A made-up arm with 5 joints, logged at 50 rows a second.
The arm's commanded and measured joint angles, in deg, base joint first. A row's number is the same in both.
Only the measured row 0 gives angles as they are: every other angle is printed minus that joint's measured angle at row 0.
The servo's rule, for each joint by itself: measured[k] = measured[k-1] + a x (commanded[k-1-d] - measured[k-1]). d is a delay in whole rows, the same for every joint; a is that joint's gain. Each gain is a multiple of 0.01, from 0.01 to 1. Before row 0 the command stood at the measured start. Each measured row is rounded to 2 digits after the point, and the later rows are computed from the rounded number. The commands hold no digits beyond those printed.
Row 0, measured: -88.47, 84.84, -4.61, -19.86, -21.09
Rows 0 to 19, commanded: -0.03, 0.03, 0.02, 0.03, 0.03; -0.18, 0.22, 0.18, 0.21, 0.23; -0.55, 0.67, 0.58, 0.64, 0.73; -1.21, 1.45, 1.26, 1.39, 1.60; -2.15, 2.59, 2.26, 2.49, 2.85; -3.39, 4.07, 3.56, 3.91, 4.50; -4.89, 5.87, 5.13, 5.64, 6.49; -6.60, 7.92, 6.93, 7.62, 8.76; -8.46, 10.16, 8.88, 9.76, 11.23; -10.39, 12.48, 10.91, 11.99, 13.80; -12.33, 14.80, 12.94, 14.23, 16.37; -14.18, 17.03, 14.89, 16.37, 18.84; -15.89, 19.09, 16.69, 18.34, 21.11; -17.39, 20.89, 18.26, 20.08, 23.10; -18.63, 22.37, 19.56, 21.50, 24.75; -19.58, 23.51, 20.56, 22.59, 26.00; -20.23, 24.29, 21.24, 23.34, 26.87; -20.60, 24.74, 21.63, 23.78, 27.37; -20.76, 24.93, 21.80, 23.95, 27.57; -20.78, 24.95, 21.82, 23.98, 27.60
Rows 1 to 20, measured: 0.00, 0.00, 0.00, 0.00, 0.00; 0.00, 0.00, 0.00, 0.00, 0.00; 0.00, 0.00, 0.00, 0.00, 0.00; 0.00, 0.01, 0.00, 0.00, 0.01; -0.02, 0.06, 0.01, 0.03, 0.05; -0.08, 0.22, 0.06, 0.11, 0.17; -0.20, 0.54, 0.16, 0.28, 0.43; -0.41, 1.07, 0.33, 0.57, 0.87; -0.74, 1.85, 0.59, 1.00, 1.52; -1.20, 2.90, 0.95, 1.60, 2.41; -1.79, 4.21, 1.43, 2.38, 3.55; -2.52, 5.76, 2.03, 3.34, 4.93; -3.39, 7.51, 2.74, 4.46, 6.53; -4.37, 9.41, 3.56, 5.73, 8.30; -5.45, 11.39, 4.47, 7.11, 10.20; -6.60, 13.39, 5.45, 8.57, 12.16; -7.79, 15.34, 6.47, 10.07, 14.13; -8.98, 17.17, 7.52, 11.56, 16.04; -10.15, 18.82, 8.56, 12.99, 17.83; -11.26, 20.24, 9.57, 14.34, 19.46
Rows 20 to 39, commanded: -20.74, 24.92, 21.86, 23.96, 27.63; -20.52, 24.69, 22.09, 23.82, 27.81; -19.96, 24.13, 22.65, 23.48, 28.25; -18.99, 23.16, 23.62, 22.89, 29.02; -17.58, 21.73, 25.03, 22.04, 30.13; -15.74, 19.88, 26.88, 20.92, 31.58; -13.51, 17.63, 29.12, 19.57, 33.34; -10.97, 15.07, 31.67, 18.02, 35.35; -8.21, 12.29, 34.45, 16.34, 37.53; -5.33, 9.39, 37.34, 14.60, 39.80; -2.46, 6.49, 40.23, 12.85, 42.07; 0.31, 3.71, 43.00, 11.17, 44.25; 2.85, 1.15, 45.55, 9.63, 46.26; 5.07, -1.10, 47.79, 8.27, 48.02; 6.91, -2.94, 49.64, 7.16, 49.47; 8.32, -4.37, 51.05, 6.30, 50.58; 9.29, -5.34, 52.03, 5.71, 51.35; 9.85, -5.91, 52.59, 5.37, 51.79; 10.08, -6.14, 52.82, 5.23, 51.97; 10.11, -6.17, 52.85, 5.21, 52.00
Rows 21 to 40, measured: -12.29, 21.41, 10.53, 15.57, 20.88; -13.22, 22.33, 11.43, 16.66, 22.08; -14.05, 23.01, 12.26, 17.61, 23.07; -14.79, 23.51, 13.03, 18.44, 23.89; -15.42, 23.82, 13.75, 19.14, 24.60; -15.92, 23.90, 14.46, 19.70, 25.26; -16.26, 23.71, 15.19, 20.11, 25.94; -16.41, 23.20, 15.98, 20.36, 26.69; -16.34, 22.34, 16.85, 20.43, 27.57; -16.03, 21.12, 17.83, 20.32, 28.61; -15.47, 19.55, 18.94, 20.02, 29.82; -14.67, 17.66, 20.18, 19.54, 31.21; -13.64, 15.51, 21.55, 18.90, 32.76; -12.41, 13.16, 23.04, 18.11, 34.44; -11.01, 10.70, 24.64, 17.21, 36.21; -9.49, 8.22, 26.31, 16.22, 38.02; -7.89, 5.80, 28.03, 15.19, 39.82; -6.26, 3.53, 29.76, 14.15, 41.56; -4.66, 1.48, 31.46, 13.13, 43.18; -3.13, -0.29, 33.11, 12.17, 44.65
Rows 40 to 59, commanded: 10.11, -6.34, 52.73, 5.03, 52.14; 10.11, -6.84, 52.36, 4.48, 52.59; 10.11, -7.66, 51.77, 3.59, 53.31; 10.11, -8.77, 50.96, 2.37, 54.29; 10.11, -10.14, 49.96, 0.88, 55.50; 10.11, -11.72, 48.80, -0.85, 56.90; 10.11, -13.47, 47.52, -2.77, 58.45; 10.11, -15.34, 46.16, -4.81, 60.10; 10.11, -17.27, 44.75, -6.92, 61.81; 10.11, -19.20, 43.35, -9.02, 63.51; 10.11, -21.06, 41.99, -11.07, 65.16; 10.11, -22.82, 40.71, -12.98, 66.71; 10.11, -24.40, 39.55, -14.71, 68.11; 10.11, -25.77, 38.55, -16.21, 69.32; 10.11, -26.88, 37.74, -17.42, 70.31; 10.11, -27.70, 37.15, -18.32, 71.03; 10.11, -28.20, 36.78, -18.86, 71.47; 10.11, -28.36, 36.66, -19.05, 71.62; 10.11, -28.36, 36.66, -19.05, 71.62; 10.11, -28.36, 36.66, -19.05, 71.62
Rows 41 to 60, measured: -1.70, -1.75, 34.67, 11.29, 45.94; -0.40, -2.89, 36.12, 10.50, 47.03; 0.76, -3.74, 37.46, 9.81, 47.92; 1.79, -4.42, 38.68, 9.19, 48.68; 2.71, -5.05, 39.77, 8.58, 49.38; 3.52, -5.73, 40.73, 7.93, 50.09; 4.24, -6.52, 41.55, 7.21, 50.85; 4.89, -7.46, 42.22, 6.39, 51.69; 5.46, -8.57, 42.75, 5.45, 52.63; 5.97, -9.84, 43.13, 4.38, 53.68; 6.43, -11.27, 43.37, 3.19, 54.84; 6.83, -12.83, 43.48, 1.88, 56.09; 7.19, -14.49, 43.47, 0.46, 57.43; 7.51, -16.20, 43.35, -1.04, 58.82; 7.80, -17.92, 43.14, -2.59, 60.24; 8.05, -19.60, 42.85, -4.17, 61.66; 8.28, -21.20, 42.51, -5.74, 63.04; 8.48, -22.68, 42.13, -7.26, 64.35; 8.66, -23.99, 41.73, -8.70, 65.55; 8.82, -25.08, 41.33, -10.02, 66.62
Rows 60 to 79, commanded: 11.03, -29.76, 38.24, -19.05, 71.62; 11.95, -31.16, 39.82, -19.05, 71.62; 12.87, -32.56, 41.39, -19.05, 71.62; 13.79, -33.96, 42.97, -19.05, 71.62; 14.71, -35.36, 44.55, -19.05, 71.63; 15.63, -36.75, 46.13, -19.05, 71.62; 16.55, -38.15, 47.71, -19.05, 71.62; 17.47, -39.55, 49.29, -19.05, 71.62; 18.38, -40.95, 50.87, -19.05, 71.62; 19.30, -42.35, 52.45, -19.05, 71.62; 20.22, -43.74, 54.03, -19.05, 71.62; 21.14, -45.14, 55.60, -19.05, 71.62; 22.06, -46.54, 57.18, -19.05, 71.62; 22.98, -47.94, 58.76, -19.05, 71.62; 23.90, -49.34, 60.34, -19.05, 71.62; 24.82, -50.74, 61.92, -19.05, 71.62; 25.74, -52.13, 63.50, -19.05, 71.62; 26.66, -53.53, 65.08, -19.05, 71.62; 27.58, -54.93, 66.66, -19.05, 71.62; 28.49, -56.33, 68.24, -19.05, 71.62
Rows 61 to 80, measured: 8.96, -25.93, 40.96, -11.19, 67.52; 9.09, -26.56, 40.62, -12.21, 68.26; 9.20, -27.03, 40.30, -13.10, 68.86; 9.40, -27.74, 40.14, -13.87, 69.36; 9.68, -28.63, 40.11, -14.54, 69.77; 10.03, -29.65, 40.21, -15.13, 70.10; 10.44, -30.77, 40.43, -15.64, 70.37; 10.91, -31.96, 40.76, -16.08, 70.60; 11.43, -33.21, 41.19, -16.47, 70.78; 11.99, -34.49, 41.71, -16.81, 70.93; 12.59, -35.81, 42.32, -17.10, 71.05; 13.23, -37.15, 43.00, -17.35, 71.15; 13.90, -38.50, 43.76, -17.57, 71.23; 14.60, -39.86, 44.58, -17.76, 71.30; 15.32, -41.23, 45.46, -17.93, 71.36; 16.06, -42.61, 46.40, -18.08, 71.41; 16.82, -44.00, 47.39, -18.21, 71.45; 17.60, -45.39, 48.43, -18.32, 71.48; 18.39, -46.78, 49.51, -18.41, 71.51; 19.20, -48.17, 50.63, -18.49, 71.53
